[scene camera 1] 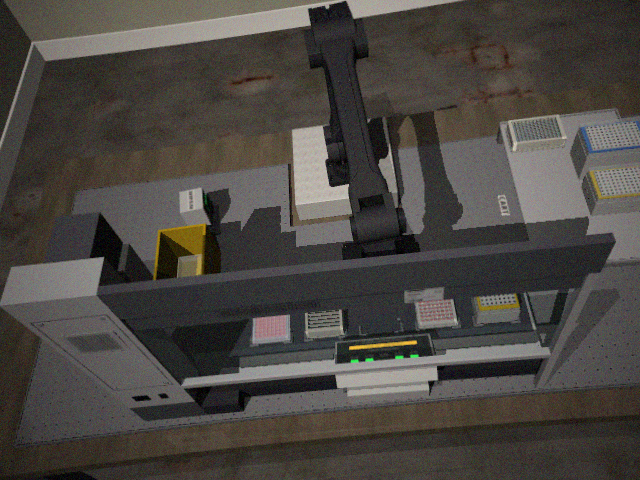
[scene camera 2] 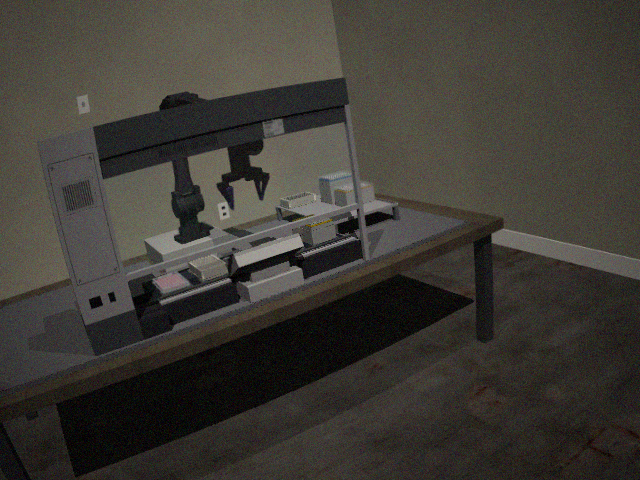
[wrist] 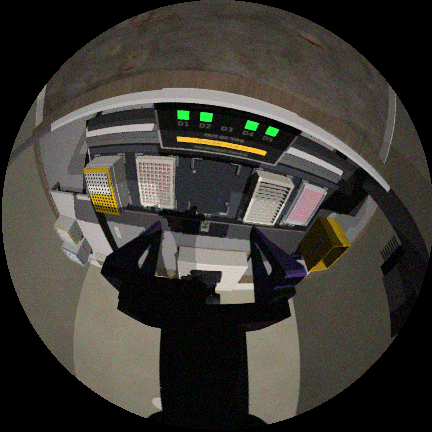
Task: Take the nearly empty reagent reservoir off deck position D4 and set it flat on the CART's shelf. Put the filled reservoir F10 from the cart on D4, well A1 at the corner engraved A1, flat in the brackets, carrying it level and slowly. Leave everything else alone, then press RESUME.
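Frame: origin at the arm's base, x back, y down, z right, level; metres.
Seen in the pictures: gripper, fingertip midpoint: (scene camera 2: pixel 247 205) (wrist: pixel 205 227); arm's base, origin of the base link: (wrist: pixel 206 274).
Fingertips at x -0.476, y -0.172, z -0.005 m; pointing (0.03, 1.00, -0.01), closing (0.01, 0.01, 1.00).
Observation:
Pixels of each thing's top centre, then the offset from my fingertips to it. "pt": a spot on its surface instead.
- D4, middle of its top: (wrist: pixel 267 204) (scene camera 1: pixel 323 305) (scene camera 2: pixel 206 262) dx +0.079, dy +0.149, dz +0.129 m
- filled reservoir F10, middle of its top: (scene camera 1: pixel 536 129) (scene camera 2: pixel 297 196) (wrist: pixel 105 264) dx +0.467, dy +0.141, dz -0.476 m
- cart's shelf, surface spot: (scene camera 1: pixel 547 180) pt dx +0.325, dy +0.173, dz -0.462 m
- dark gantry beam, surface spot: (scene camera 1: pixel 361 273) pt dx -0.125, dy -0.303, dz +0.041 m
- yellow bin, middle of its top: (scene camera 1: pixel 180 254) (wrist: pixel 329 258) dx +0.256, dy +0.098, dz +0.442 m
The reagent reservoir on D4 (scene camera 1: pixel 324 323) (scene camera 2: pixel 208 267) (wrist: pixel 268 198) is a pale ribbed tray between a bare deck position and a pink plate. The filled reservoir F10 (scene camera 1: pixel 537 132) (scene camera 2: pixel 298 199) is a pale tray lying at the back of the cart's shelf (scene camera 1: pixel 547 180) (scene camera 2: pixel 317 208); its label cannot be read. My gripper (scene camera 2: pixel 246 203) (wrist: pixel 205 227) is open and empty, raised behind the gantry beam and apart from both reservoirs. The beam hides its fingertips in scene camera 1. The panel (scene camera 1: pixel 383 348) (wrist: pixel 227 134) shows an orange bar and green squares at D1, D2, D4, D5; RESUME cannot be read.
The dark gantry beam (scene camera 1: pixel 361 273) (scene camera 2: pixel 222 124) spans the deck. A yellow-rimmed tip rack (scene camera 1: pixel 496 308) (wrist: pixel 102 192), a red plate (scene camera 1: pixel 436 313) (wrist: pixel 156 182) and the pink plate (scene camera 1: pixel 271 329) (wrist: pixel 305 203) stand there. A yellow bin (scene camera 1: pixel 180 237) (wrist: pixel 320 240) and tip boxes (scene camera 1: pixel 612 136) flank it.

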